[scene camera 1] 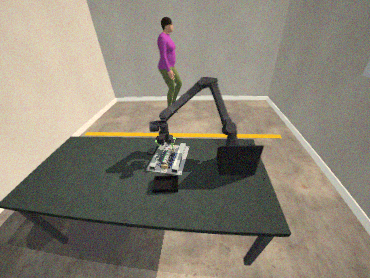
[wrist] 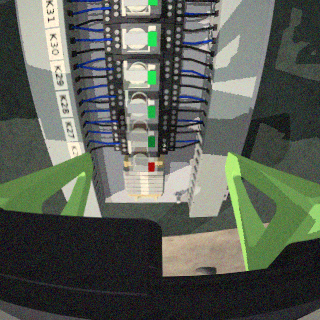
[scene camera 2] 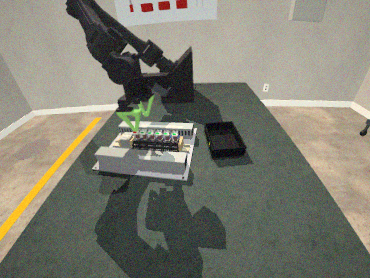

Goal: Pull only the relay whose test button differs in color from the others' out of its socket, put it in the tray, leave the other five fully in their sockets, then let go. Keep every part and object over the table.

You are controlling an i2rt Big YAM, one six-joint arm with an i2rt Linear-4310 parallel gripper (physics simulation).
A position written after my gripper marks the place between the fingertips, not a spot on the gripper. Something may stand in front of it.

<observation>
In view: my gripper (scene camera 2: pixel 141 123).
My gripper is seen too in the wrist view (wrist: pixel 158 159).
</observation>
